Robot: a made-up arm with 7 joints.
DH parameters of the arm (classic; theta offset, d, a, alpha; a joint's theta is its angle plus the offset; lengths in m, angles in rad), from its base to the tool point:
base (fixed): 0 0 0 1.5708
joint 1: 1.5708 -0.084 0 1.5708
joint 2: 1.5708 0 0 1.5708
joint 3: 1.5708 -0.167 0 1.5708
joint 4: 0 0 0 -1.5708
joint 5: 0 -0.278 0 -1.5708
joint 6: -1.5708 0 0 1.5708
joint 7: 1.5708 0 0 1.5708
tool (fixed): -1.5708 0 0 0
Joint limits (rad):
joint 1: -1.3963..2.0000
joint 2: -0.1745..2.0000
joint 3: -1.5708..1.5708
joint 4: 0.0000..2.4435
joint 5: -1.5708..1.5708
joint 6: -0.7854..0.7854
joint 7: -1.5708..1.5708
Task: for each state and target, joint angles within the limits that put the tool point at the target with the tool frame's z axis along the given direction. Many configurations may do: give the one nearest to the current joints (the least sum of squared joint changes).
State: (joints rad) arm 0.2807 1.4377 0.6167 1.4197 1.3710 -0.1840 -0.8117
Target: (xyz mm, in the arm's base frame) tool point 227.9 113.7 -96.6 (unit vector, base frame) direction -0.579 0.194 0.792
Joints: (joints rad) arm -0.2495 1.3144 -0.1163 2.0525 1.5708 0.6444 -0.3654
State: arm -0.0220 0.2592 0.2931 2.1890 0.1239 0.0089 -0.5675
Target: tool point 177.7 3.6 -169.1 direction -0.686 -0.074 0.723
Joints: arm -0.5394 0.0270 -0.3294 1.9988 0.4209 0.5303 -0.6337
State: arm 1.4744 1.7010 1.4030 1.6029 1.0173 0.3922 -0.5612
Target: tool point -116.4 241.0 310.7 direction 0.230 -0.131 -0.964
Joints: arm 0.8180 1.9480 0.9783 1.2468 1.0454 0.1031 -0.0757
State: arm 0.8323 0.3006 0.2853 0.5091 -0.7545 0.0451 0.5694
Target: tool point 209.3 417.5 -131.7 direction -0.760 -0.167 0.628
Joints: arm 0.3985 0.6874 0.7390 0.7616 -0.6858 -0.0089 0.9263
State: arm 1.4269 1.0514 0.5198 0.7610 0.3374 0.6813 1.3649
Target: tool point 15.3 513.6 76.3 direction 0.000 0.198 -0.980
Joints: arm 1.7283 1.3191 0.8362 0.4023 0.5934 0.6659 1.5005
